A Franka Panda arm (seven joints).
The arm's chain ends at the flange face. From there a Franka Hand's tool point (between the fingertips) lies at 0.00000 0.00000 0.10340 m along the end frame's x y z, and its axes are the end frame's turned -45 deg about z.
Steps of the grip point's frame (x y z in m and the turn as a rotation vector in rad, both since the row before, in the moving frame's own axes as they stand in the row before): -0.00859 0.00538 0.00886 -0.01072 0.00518 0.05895; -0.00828 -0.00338 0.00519 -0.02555 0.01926 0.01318; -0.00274 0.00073 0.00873 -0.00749 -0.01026 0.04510; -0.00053 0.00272 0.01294 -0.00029 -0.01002 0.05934; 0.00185 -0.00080 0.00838 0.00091 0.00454 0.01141; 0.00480 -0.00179 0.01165 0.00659 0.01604 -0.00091; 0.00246 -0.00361 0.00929 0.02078 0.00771 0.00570
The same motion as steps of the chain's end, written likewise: -0.00342 0.00944 0.00887 -0.00392 0.01124 0.05895; -0.01152 0.00298 0.00524 -0.00445 0.03169 0.01318; -0.00119 0.00116 0.00874 -0.01255 -0.00196 0.04510; 0.00228 0.00157 0.01295 -0.00729 -0.00688 0.05934; 0.00047 -0.00148 0.00838 0.00385 0.00257 0.01141; 0.00144 -0.00301 0.01167 0.01600 0.00668 -0.00091; 0.00014 -0.00221 0.00932 0.02015 -0.00924 0.00570
